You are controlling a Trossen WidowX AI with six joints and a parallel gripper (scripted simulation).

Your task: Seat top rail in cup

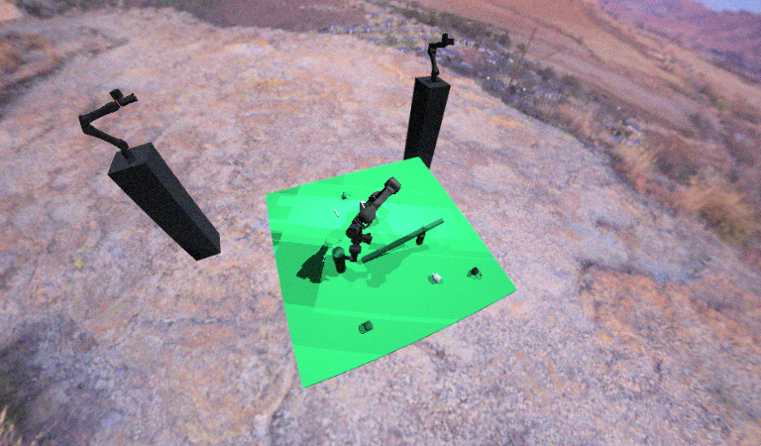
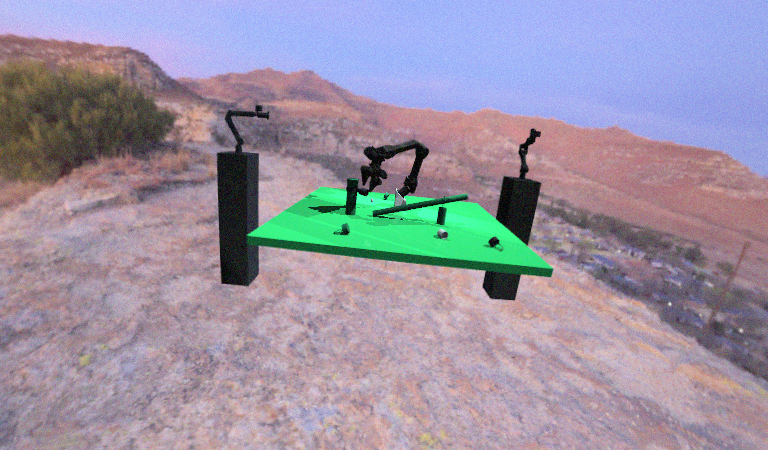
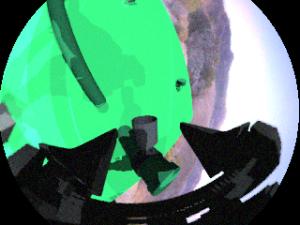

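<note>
Now: the rail-end cup 10 mm behind my gripper tip, 30 mm to the right of it and 20 mm below it. Round my gripper tip: short line post: 10 mm behind, 440 mm to the left, 60 mm below.
</note>
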